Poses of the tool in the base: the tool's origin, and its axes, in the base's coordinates. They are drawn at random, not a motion.
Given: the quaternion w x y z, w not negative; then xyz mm.
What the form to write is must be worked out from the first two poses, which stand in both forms.
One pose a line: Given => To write
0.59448 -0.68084 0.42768 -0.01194 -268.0 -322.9 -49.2 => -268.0 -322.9 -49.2 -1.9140 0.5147 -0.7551
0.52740 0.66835 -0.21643 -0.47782 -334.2 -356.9 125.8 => -334.2 -356.9 125.8 1.5566 0.4229 -1.0551
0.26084 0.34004 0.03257 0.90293 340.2 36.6 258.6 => 340.2 36.6 258.6 0.2989 -0.6398 2.4795
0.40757 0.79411 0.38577 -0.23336 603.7 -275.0 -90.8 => 603.7 -275.0 -90.8 2.4452 0.7547 0.6187
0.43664 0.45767 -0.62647 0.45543 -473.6 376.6 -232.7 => -473.6 376.6 -232.7 -2.4438 -1.3015 -2.4202
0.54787 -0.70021 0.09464 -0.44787 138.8 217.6 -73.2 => 138.8 217.6 -73.2 -1.5690 -0.5510 -0.8206
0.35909 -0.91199 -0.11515 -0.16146 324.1 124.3 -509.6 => 324.1 124.3 -509.6 -2.4113 -0.3868 0.1018
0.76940 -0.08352 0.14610 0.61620 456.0 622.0 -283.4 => 456.0 622.0 -283.4 0.0546 0.3339 1.3598
